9 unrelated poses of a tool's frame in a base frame.
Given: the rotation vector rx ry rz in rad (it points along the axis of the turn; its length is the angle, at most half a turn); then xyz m.
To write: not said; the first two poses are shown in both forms.
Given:
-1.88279 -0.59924 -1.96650 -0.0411 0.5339 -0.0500
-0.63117 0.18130 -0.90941 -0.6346 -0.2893 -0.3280
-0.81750 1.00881 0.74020 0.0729 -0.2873 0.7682
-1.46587 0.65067 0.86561 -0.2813 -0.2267 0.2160
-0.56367 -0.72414 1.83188 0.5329 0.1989 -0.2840
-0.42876 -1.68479 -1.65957 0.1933 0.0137 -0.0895
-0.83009 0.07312 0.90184 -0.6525 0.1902 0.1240
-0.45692 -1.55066 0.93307 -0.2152 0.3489 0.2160
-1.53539 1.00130 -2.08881 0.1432 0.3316 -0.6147
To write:
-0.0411 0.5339 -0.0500 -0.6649 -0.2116 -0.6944 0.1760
-0.6346 -0.2893 -0.3280 -0.2993 0.0860 -0.4312 0.8468
0.0729 -0.2873 0.7682 -0.3718 0.4587 0.3366 0.7335
-0.2813 -0.2267 0.2160 -0.6356 0.2821 0.3753 0.6128
0.5329 0.1989 -0.2840 -0.2351 -0.3020 0.7639 0.5196
0.1933 0.0137 -0.0895 -0.1664 -0.6538 -0.6440 0.3608
-0.6525 0.1902 0.1240 -0.3895 0.0343 0.4231 0.8174
-0.2152 0.3489 0.2160 -0.1967 -0.6676 0.4017 0.5952
0.1432 0.3316 -0.6147 -0.5434 0.3544 -0.7393 0.1803

